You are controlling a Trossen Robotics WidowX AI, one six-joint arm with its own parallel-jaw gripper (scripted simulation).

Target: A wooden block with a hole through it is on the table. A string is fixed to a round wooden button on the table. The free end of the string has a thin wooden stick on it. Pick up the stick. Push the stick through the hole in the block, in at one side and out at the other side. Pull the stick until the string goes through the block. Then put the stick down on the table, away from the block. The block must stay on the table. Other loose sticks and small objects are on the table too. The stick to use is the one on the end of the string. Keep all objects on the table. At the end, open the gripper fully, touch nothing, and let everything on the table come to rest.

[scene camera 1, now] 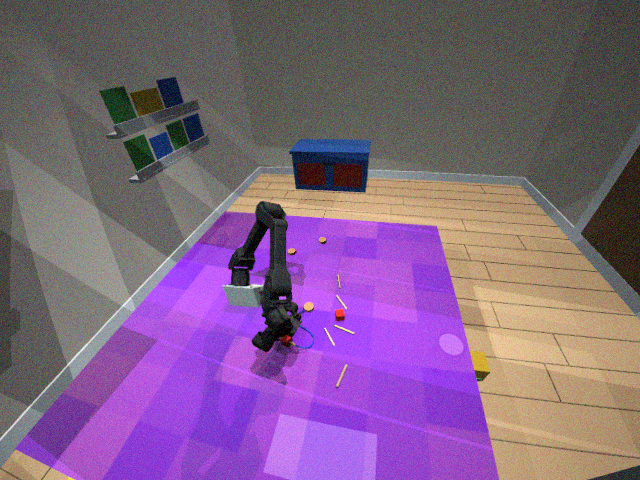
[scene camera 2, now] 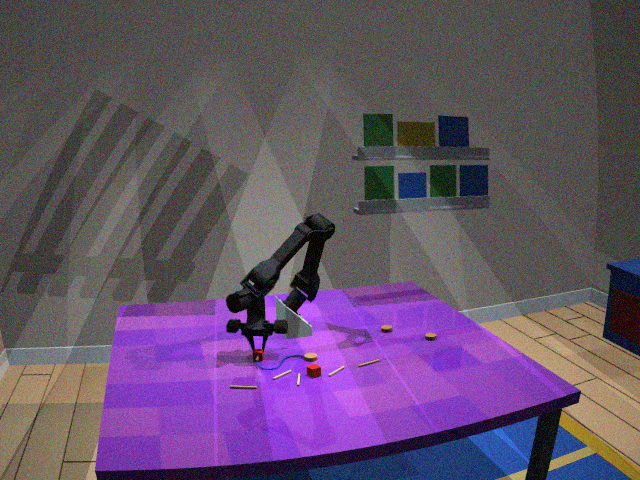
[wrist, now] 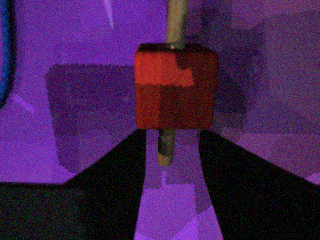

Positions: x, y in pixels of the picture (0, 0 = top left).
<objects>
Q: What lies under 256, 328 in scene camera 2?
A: The gripper.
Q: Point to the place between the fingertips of the gripper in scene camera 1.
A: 280, 337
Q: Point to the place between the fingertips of the gripper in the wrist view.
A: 172, 138
</objects>
